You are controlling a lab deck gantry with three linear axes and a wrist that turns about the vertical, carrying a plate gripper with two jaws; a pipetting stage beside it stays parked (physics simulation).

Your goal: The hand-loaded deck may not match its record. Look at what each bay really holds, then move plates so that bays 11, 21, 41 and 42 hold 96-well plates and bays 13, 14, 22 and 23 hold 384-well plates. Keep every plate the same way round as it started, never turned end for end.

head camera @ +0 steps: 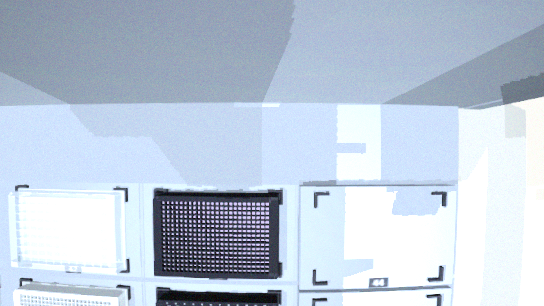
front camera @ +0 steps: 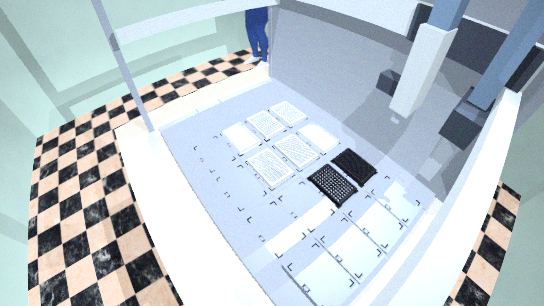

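Observation:
Two dark plates stand on the deck: bay 43's shows a dense 384-well grid, and bay 33's shows coarser wells. Pale plates stand in bays 41, 31, 21, 42, 32 and 22. Bay 32's grid looks fine; glare washes out bay 42's wells. Bays 11, 13, 14 and 23 hold no plate. The gripper's jaws cannot be made out among the hanging parts at the upper right of the front view.
A white column and a blue column with a dark block hang above the deck's right side. Bay 44 shows its corner marks and label. Pale frame walls edge the deck. A person in blue stands behind it.

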